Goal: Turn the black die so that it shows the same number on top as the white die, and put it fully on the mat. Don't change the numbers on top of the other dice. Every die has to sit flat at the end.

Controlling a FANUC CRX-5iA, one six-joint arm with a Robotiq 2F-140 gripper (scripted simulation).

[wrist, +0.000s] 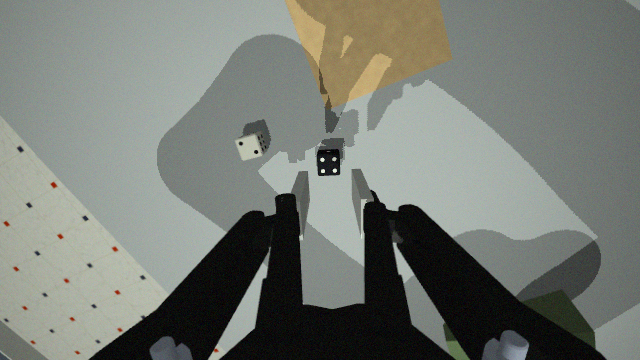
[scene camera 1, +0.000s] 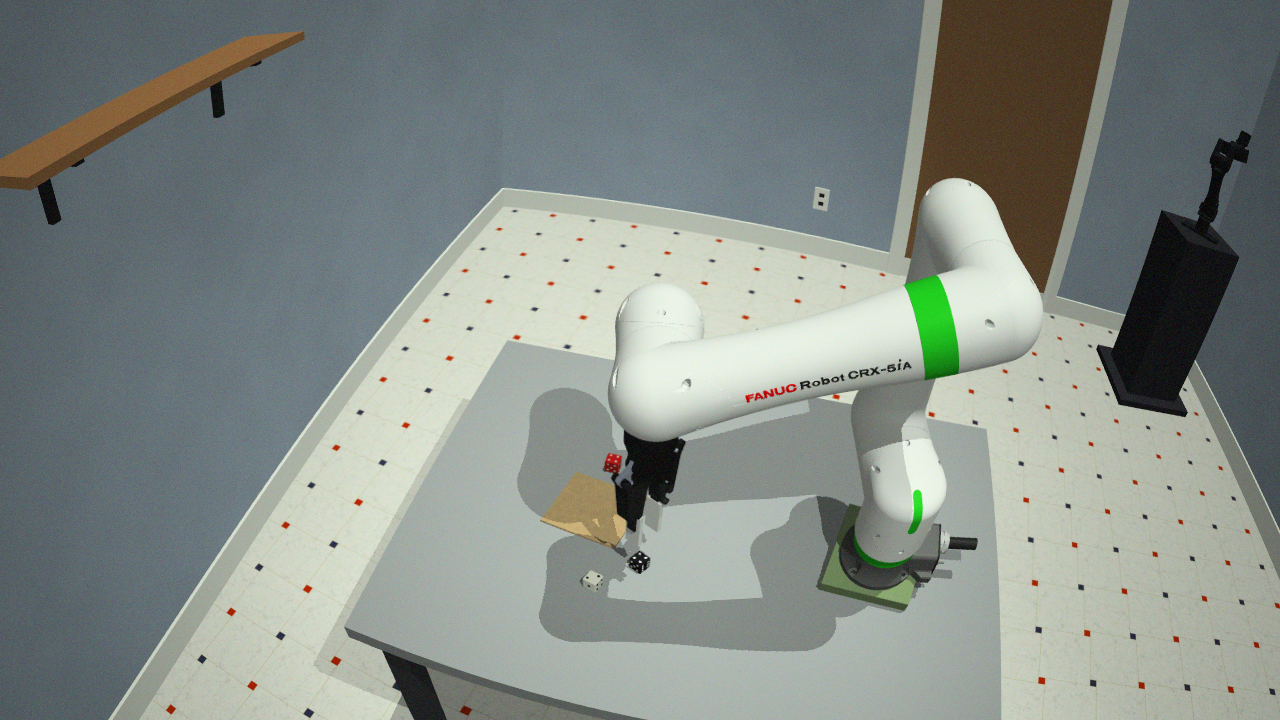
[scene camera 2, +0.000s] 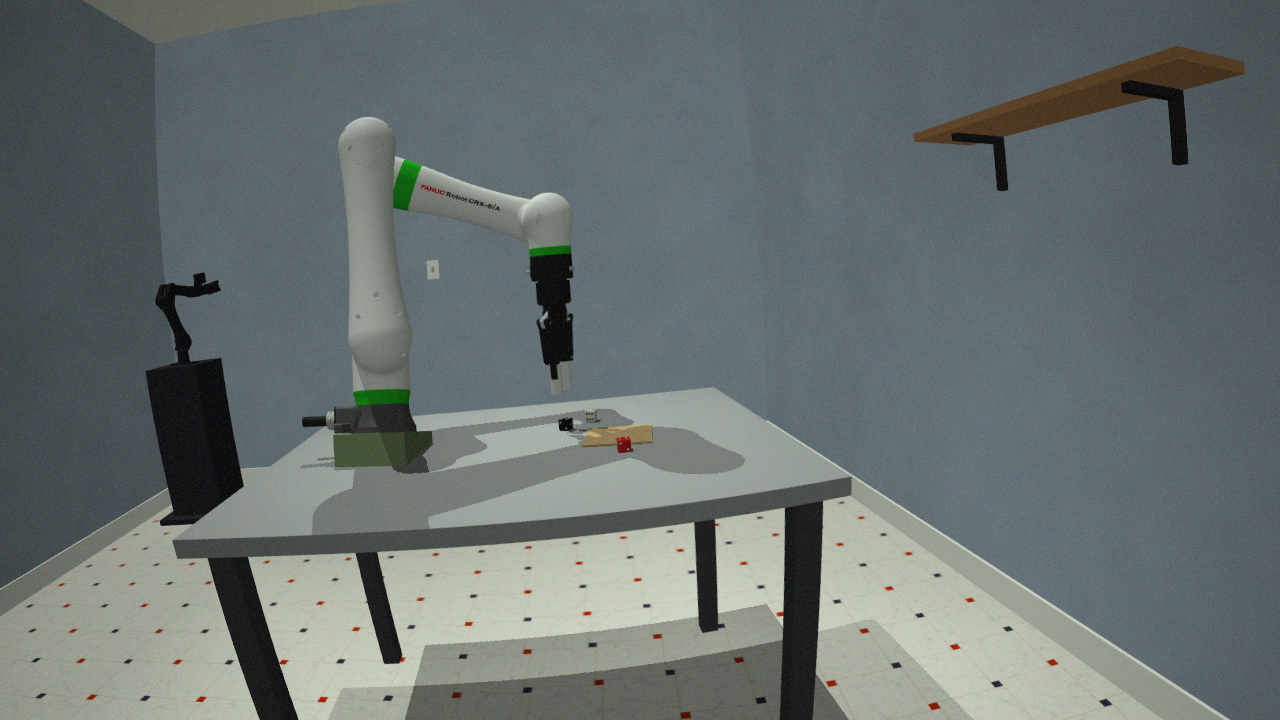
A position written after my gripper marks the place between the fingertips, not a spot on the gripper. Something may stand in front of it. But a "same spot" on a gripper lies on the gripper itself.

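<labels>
A tan mat shows in the wrist view (pixel 350 56), together with my gripper. My gripper shows in scene camera 1 (pixel 643 534), as does the tan mat. Scene camera 2 shows my gripper and the tan mat too. On my gripper, (scene camera 2: pixel 564 354) and (wrist: pixel 272 234) are the same spot. On the tan mat, (scene camera 1: pixel 574 496) and (scene camera 2: pixel 639 434) are the same spot.
</labels>
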